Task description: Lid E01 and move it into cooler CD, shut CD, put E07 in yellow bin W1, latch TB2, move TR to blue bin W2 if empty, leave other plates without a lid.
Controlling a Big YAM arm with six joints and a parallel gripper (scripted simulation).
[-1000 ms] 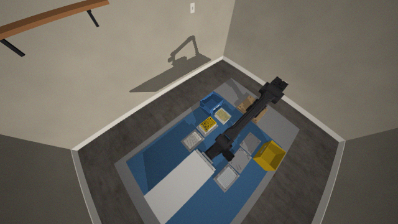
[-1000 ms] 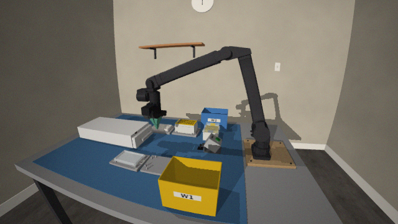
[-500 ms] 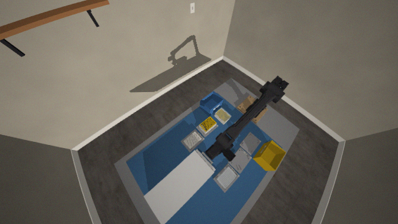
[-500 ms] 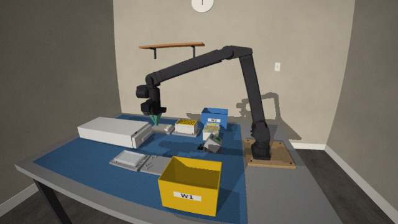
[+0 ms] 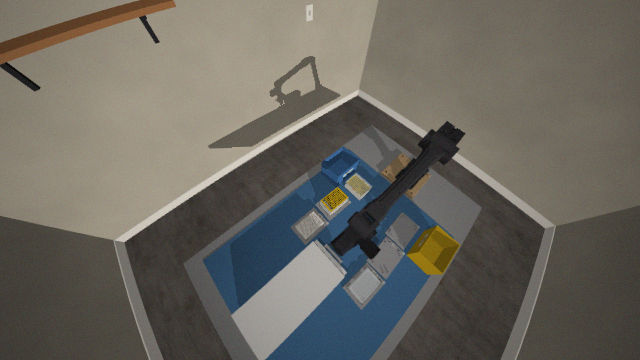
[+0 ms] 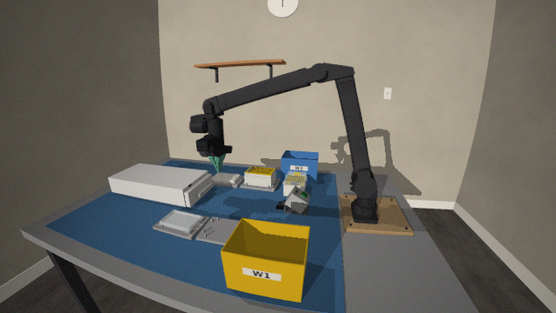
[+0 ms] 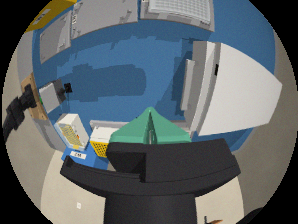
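Now: the white plate 60 mm ahead of my hand, 180 mm to the right of it and 120 mm below it. Round my hand: grey plate lid (180 mm ahead, 110 mm below); cooler drawer (210 mm ahead, 110 mm below); black plate (180 mm ahead, 120 mm below).
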